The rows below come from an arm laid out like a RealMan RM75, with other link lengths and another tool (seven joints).
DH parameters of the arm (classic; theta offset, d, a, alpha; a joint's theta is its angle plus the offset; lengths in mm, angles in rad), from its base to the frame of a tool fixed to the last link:
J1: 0 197.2 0 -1.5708
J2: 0 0 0 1.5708
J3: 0 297 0 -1.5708
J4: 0 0 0 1.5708
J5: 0 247.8 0 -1.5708
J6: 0 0 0 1.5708
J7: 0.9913 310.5 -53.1 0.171
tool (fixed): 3.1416 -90.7 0 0
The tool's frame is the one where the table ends.
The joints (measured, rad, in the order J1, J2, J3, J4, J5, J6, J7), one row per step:
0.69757, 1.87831, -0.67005, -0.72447, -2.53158, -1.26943, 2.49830
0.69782, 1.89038, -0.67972, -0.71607, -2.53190, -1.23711, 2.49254
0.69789, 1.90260, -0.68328, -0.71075, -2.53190, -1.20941, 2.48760
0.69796, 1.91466, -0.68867, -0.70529, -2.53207, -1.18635, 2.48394
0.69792, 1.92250, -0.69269, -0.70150, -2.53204, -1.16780, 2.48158
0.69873, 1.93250, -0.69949, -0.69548, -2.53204, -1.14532, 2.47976
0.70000, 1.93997, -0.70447, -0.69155, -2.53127, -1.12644, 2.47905
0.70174, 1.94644, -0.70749, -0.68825, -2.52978, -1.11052, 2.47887
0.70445, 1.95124, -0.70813, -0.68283, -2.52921, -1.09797, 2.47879
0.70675, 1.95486, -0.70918, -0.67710, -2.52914, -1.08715, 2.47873
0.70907, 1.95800, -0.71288, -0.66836, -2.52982, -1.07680, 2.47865
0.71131, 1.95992, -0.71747, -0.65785, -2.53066, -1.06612, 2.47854
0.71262, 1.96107, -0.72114, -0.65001, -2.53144, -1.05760, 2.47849
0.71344, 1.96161, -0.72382, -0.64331, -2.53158, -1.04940, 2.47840
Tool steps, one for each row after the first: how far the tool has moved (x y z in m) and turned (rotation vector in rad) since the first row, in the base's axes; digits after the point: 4 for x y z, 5 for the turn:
0.0008, 0.0019, -0.0067, 0.00715, -0.00962, 0.00462
0.0011, 0.0036, -0.0124, 0.01682, -0.01430, 0.00813
0.0010, 0.0045, -0.0190, 0.02125, -0.01774, 0.01084
0.0012, 0.0054, -0.0229, 0.02684, -0.02163, 0.01273
0.0010, 0.0064, -0.0286, 0.03124, -0.02604, 0.01490
0.0004, 0.0078, -0.0324, 0.03737, -0.02944, 0.01720
-0.0006, 0.0093, -0.0354, 0.04377, -0.03053, 0.01914
-0.0014, 0.0105, -0.0383, 0.04810, -0.02992, 0.01947
-0.0017, 0.0113, -0.0409, 0.05090, -0.03004, 0.01920
-0.0015, 0.0114, -0.0446, 0.04931, -0.03137, 0.01812
-0.0008, 0.0113, -0.0482, 0.04686, -0.03382, 0.01629
0.0000, 0.0112, -0.0507, 0.04547, -0.03643, 0.01468
0.0010, 0.0112, -0.0522, 0.04591, -0.03873, 0.01295

